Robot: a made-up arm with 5 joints. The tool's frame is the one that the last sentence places. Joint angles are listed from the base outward.
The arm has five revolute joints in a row. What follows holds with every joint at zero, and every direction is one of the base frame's.
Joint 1 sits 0.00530 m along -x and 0.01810 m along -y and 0.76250 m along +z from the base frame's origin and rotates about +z.
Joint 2 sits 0.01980 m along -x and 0.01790 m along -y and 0.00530 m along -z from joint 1 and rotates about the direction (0, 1, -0.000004).
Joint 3 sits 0.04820 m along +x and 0.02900 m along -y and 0.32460 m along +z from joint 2 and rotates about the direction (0, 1, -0.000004).
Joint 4 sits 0.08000 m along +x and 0.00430 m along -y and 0.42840 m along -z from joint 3 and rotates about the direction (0, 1, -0.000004).
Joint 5 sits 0.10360 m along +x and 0.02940 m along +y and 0.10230 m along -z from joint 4 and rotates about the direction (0, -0.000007, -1).
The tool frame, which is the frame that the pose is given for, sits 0.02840 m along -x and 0.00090 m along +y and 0.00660 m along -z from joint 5; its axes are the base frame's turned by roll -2.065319, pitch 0.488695 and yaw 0.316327 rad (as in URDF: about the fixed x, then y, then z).
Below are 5 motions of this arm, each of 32 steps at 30 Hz.
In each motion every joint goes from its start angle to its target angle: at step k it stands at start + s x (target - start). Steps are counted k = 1, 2, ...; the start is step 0. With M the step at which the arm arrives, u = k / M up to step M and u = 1 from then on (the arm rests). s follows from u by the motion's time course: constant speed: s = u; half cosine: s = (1 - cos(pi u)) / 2; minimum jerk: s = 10 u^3 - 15 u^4 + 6 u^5.
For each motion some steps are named. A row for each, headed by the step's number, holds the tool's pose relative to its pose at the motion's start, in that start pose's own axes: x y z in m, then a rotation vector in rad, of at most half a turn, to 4 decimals.
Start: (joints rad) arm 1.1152 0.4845 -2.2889 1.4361 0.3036
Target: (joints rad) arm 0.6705 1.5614 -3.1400 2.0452 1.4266
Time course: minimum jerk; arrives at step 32
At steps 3, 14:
3: 0.0022 0.0032 -0.0005 0.0042 0.0061 0.0101
14: 0.0879 0.1953 -0.0306 0.1907 0.3569 0.5451

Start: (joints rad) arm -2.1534 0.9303 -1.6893 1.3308 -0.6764
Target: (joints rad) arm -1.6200 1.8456 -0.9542 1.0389 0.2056
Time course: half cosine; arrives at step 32
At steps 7, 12, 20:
7: 0.0777 0.0620 0.0578 0.1153 -0.0596 0.1044
12: 0.1695 0.1673 0.1852 0.2822 -0.1543 0.3285
20: 0.1748 0.3444 0.4706 0.4684 -0.2958 0.8981

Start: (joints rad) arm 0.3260 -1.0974 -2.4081 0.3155 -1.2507
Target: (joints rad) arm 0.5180 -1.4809 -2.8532 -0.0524 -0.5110
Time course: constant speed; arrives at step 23
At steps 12, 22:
12: -0.1827 -0.0639 -0.2692 -0.3314 0.6636 0.2584
22: -0.3683 -0.1971 -0.4277 -0.6391 1.2240 0.3167

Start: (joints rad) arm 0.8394 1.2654 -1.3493 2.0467 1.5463
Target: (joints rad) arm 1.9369 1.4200 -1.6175 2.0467 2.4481
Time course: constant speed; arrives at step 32
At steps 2, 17, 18, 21, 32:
2: -0.0168 -0.0006 0.0109 0.0274 0.0990 -0.0178
17: -0.1201 0.0172 0.1216 0.3189 0.7868 -0.2100
18: -0.1252 0.0197 0.1305 0.3436 0.8284 -0.2267
21: -0.1386 0.0280 0.1581 0.4213 0.9493 -0.2794
32: -0.1636 0.0677 0.2672 0.7532 1.3320 -0.5112

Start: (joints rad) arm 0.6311 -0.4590 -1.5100 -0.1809 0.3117
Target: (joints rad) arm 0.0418 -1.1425 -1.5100 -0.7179 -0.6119
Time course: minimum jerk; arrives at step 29
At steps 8, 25, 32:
8: 0.0335 -0.0518 -0.0517 -0.1438 -0.0276 -0.1939
25: 0.0590 -0.5180 -0.1437 -1.3223 -0.2484 -1.2825
32: 0.0551 -0.5297 -0.1401 -1.3554 -0.2520 -1.3065

